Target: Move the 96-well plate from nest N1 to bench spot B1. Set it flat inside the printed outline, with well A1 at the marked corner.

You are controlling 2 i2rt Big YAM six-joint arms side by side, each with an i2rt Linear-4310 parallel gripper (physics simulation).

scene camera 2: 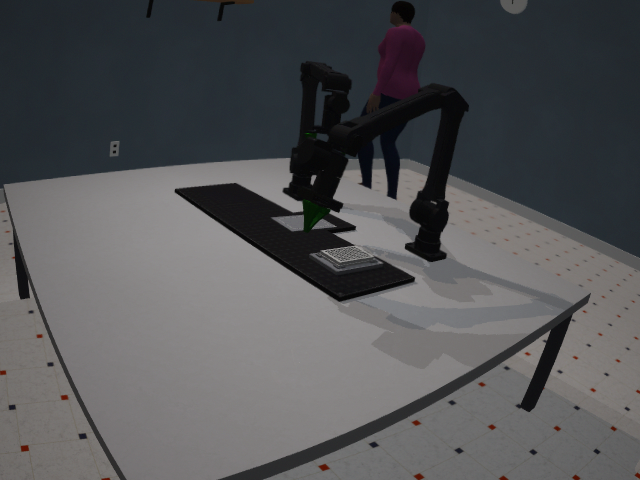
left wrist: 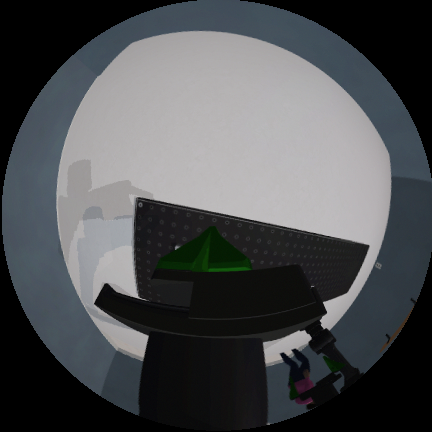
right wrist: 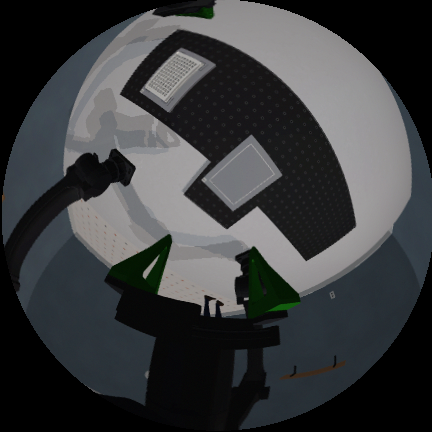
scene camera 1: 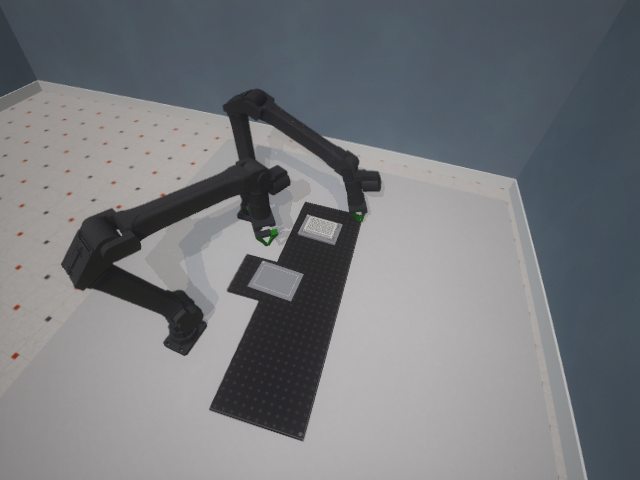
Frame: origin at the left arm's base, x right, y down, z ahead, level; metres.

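Seen in the pictures: left gripper, fingertip midpoint: [scene camera 2: 305, 232] [left wrist: 212, 230] [scene camera 1: 360, 221]; right gripper, fingertip midpoint: [left wrist: 306, 366] [right wrist: 210, 244] [scene camera 1: 264, 234]; left arm's base, link origin: [scene camera 2: 425, 253] [right wrist: 120, 166]; right arm's base, link origin: [scene camera 1: 186, 335].
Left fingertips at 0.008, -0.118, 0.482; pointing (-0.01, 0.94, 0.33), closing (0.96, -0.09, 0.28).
Observation:
Offsets run from my left fingertips to a thing's top centre, as dx, dy, dz. "*": to the spot under its first point. Level surfaces: height alone.
The white 96-well plate {+0.004, +0.079, -0.157} [scene camera 1: 320, 227] [scene camera 2: 347, 254] [right wrist: 172, 76] sits in the grey nest N1 {+0.005, +0.087, -0.157} [scene camera 1: 330, 240] [scene camera 2: 344, 269] [right wrist: 204, 69] at one end of the black board. Bench spot B1 {* +0.309, +0.103, -0.236} [scene camera 1: 276, 280] [scene camera 2: 299, 222] [right wrist: 242, 173] is a grey pad with a printed outline, bare. My left gripper [scene camera 1: 360, 220] [scene camera 2: 307, 230] [left wrist: 212, 230] is shut and empty, fingertips together, above the board; it hides most of the nest area in the left wrist view. My right gripper [scene camera 1: 267, 242] [right wrist: 210, 244] is open and empty, raised beside the board. Which corner is A1 cannot be told.
The black perforated board {dy +0.105} [scene camera 1: 289, 361] [scene camera 2: 217, 198] [left wrist: 320, 252] [right wrist: 315, 200] lies on the light grey table {dy +0.118} [scene camera 1: 423, 320] [scene camera 2: 180, 320]. The two arms stand close together on the same side of the board. A person [scene camera 2: 403, 62] stands behind the table.

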